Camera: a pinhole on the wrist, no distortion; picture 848 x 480 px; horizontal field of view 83.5 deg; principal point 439.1 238.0 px. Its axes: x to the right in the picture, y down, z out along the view. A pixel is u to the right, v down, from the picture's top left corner.
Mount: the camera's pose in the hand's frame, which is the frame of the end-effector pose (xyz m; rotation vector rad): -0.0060 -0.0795 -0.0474 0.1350 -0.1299 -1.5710
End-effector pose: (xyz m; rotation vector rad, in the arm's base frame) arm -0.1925 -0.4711 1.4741 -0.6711 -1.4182 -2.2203
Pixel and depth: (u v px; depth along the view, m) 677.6 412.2 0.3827
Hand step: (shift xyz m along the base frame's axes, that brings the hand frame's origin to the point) -0.1521 0.4241 -0.0264
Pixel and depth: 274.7 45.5 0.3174
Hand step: 0.2069 0.2285 -0.0011
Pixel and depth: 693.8 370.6 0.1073
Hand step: -0.0733 0.1112 -0.0719
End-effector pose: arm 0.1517 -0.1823 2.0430 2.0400 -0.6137 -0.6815
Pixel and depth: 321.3 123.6 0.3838
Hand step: -0.3299 -0.0874 -0.0972
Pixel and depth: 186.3 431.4 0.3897
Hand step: -0.2006 -0.3298 -0.0829
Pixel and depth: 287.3 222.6 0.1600
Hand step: -0.0957 -0.0252 -0.0670
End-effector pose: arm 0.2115 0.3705 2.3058 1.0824 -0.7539 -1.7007
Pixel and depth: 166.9 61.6 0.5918
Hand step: -0.3037 0.2105 0.5325
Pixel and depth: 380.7 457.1 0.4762
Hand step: -0.4467 -0.1098 0.1299
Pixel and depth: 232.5 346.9 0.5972
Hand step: -0.4492 -0.0869 0.3777
